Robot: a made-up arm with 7 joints.
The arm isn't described. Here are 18 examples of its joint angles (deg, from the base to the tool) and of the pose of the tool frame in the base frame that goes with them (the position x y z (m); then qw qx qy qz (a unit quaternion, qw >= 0)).
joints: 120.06 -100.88 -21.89 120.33 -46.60 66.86 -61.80
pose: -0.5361 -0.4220 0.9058 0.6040 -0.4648 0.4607 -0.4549
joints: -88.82 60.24 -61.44 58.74 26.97 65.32 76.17
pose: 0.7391 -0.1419 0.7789 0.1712 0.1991 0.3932 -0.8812
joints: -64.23 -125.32 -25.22 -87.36 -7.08 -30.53 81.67
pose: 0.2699 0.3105 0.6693 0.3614 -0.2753 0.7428 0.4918
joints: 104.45 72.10 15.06 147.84 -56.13 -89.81 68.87
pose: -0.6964 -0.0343 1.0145 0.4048 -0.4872 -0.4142 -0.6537
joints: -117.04 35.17 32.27 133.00 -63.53 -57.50 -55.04
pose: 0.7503 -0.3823 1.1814 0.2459 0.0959 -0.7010 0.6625
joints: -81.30 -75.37 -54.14 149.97 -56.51 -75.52 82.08
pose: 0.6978 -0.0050 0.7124 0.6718 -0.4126 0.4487 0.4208
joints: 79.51 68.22 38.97 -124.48 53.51 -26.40 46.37
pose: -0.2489 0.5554 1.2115 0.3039 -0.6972 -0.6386 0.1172
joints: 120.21 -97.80 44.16 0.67 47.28 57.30 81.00
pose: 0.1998 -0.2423 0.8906 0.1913 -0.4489 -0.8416 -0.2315
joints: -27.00 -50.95 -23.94 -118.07 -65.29 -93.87 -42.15
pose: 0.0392 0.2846 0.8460 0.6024 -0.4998 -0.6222 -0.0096
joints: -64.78 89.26 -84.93 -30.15 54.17 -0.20 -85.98
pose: 0.8246 0.3170 0.9086 0.3881 0.0381 -0.4283 0.8151
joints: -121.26 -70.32 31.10 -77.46 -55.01 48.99 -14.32
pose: 0.3224 -0.0985 0.8578 0.3363 0.0461 0.4862 0.8052
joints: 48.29 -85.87 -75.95 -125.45 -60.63 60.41 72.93
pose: -0.2045 0.1658 0.7548 0.3103 -0.8081 -0.2563 0.4301
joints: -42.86 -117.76 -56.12 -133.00 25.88 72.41 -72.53
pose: 0.4587 0.5955 0.6824 0.7606 0.2247 -0.2035 0.5741
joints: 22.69 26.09 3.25 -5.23 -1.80 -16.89 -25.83
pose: 0.2771 0.4377 1.1592 0.6719 0.0104 -0.6136 0.4147
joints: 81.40 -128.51 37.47 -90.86 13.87 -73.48 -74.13
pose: 0.0722 -0.1642 0.6978 0.0784 -0.1881 0.9788 0.0221
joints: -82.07 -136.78 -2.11 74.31 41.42 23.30 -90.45
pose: 0.2360 0.4953 0.7458 0.6100 0.0308 0.2508 -0.7510
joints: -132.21 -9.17 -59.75 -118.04 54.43 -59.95 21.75
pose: 0.7691 -0.4805 0.8950 0.1842 0.6041 -0.7511 -0.1923
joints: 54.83 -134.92 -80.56 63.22 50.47 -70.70 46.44
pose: -0.5886 0.1218 0.8954 0.4534 0.1794 0.8711 -0.0590
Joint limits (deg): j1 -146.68..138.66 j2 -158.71..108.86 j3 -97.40..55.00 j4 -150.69..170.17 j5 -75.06..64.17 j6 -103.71..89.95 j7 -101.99..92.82
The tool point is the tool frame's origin. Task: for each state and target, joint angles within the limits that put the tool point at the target. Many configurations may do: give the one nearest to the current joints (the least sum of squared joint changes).
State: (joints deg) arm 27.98 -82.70 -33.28 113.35 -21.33 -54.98 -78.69
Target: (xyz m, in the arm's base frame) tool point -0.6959 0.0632 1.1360
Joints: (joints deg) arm 56.58 -67.90 -7.13 102.41 0.67 -50.58 -77.03
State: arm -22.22 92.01 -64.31 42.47 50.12 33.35 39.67
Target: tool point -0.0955 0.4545 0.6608
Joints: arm 7.65 93.37 -93.53 46.45 8.27 30.55 32.44
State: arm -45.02 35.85 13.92 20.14 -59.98 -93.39 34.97
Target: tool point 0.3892 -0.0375 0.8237
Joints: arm -63.30 50.35 11.84 -19.71 -56.36 -89.16 37.04
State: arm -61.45 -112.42 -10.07 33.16 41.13 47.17 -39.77
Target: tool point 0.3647 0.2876 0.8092
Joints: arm -111.49 -122.27 0.32 24.92 48.92 55.25 -35.53
